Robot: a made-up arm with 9 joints.
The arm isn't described. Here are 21 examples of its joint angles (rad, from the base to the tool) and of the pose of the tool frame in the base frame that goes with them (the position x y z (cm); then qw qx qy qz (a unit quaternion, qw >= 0)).
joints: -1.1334 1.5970 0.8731 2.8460 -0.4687 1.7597 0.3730 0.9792 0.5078
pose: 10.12 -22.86 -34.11 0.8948 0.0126 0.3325 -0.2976
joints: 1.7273 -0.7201 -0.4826 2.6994 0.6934 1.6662 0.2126 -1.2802 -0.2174
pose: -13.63 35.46 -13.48 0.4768 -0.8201 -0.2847 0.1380
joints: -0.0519 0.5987 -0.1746 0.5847 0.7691 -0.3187 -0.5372 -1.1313 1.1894
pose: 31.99 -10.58 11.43 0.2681 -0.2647 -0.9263 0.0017
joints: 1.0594 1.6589 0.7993 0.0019 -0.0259 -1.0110 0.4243 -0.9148 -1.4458
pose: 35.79 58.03 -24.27 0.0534 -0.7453 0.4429 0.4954
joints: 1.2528 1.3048 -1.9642 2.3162 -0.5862 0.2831 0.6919 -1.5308 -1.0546
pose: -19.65 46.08 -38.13 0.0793 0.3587 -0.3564 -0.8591
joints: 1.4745 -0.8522 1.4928 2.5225 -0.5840 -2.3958 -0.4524 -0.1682 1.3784
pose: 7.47 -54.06 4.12 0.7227 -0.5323 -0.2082 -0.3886
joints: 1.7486 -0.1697 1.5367 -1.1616 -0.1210 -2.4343 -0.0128 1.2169 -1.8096
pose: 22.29 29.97 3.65 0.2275 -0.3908 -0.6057 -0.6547
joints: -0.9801 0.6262 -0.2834 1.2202 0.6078 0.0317 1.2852 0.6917 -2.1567
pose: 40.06 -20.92 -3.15 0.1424 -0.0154 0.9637 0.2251
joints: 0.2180 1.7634 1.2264 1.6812 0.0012 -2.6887 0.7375 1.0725 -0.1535
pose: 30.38 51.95 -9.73 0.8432 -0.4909 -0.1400 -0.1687
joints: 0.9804 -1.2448 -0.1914 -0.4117 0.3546 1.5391 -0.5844 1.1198 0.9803
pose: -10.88 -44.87 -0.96 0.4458 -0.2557 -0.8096 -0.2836
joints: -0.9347 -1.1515 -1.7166 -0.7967 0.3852 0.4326 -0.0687 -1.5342 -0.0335
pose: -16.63 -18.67 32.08 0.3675 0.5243 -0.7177 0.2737
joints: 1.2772 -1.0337 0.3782 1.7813 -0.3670 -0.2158 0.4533 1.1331 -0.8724
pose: -33.00 -34.77 -28.51 0.4542 0.1751 -0.8482 0.2087
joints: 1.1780 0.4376 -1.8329 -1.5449 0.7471 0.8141 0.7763 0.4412 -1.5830
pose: 1.04 -23.61 -1.46 0.4689 0.4886 0.6355 -0.3710
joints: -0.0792 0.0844 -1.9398 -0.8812 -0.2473 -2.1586 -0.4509 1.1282 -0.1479
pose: -12.21 -39.10 -0.65 0.2711 0.4675 -0.8096 -0.2294
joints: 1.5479 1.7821 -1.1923 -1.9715 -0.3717 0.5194 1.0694 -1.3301 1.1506
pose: 43.17 -26.24 -9.45 0.4139 -0.3665 0.7658 0.3285
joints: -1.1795 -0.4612 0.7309 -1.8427 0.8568 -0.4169 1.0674 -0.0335 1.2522
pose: -41.80 0.91 -17.18 0.3712 0.6132 0.6843 -0.1342
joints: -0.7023 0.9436 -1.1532 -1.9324 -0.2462 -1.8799 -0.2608 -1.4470 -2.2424
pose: -24.77 -34.05 -1.27 0.8201 -0.0719 -0.5439 0.1626
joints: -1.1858 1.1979 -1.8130 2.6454 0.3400 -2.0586 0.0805 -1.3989 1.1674
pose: -8.54 7.48 60.94 0.1451 -0.3313 0.7396 -0.5676
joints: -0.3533 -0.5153 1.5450 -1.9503 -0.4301 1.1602 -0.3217 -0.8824 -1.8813
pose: -27.63 17.04 -9.22 0.3765 -0.7990 -0.1631 0.4396
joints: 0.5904 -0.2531 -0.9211 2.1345 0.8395 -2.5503 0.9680 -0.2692 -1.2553
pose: -35.15 33.32 30.78 0.3211 -0.8860 0.2105 -0.2598
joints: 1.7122 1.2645 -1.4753 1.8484 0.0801 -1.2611 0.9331 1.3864 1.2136
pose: -40.68 20.57 -0.48 0.2689 -0.0068 -0.6024 0.7515
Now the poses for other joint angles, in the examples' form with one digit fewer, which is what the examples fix.
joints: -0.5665 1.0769 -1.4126 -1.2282 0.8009 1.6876 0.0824 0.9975 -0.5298
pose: 12.2 -13.8 -13.3 0.537 -0.665 0.511 0.088
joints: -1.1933 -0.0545 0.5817 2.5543 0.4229 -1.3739 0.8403 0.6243 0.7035
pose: 11.4 -54.3 28.3 0.652 0.506 -0.492 0.277
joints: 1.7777 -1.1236 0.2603 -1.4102 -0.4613 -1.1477 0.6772 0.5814 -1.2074
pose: 47.7 -7.9 21.4 0.290 0.137 0.426 0.846
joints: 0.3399 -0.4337 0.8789 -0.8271 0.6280 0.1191 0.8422 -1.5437 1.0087
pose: 36.4 11.5 9.6 0.598 -0.317 -0.356 0.644
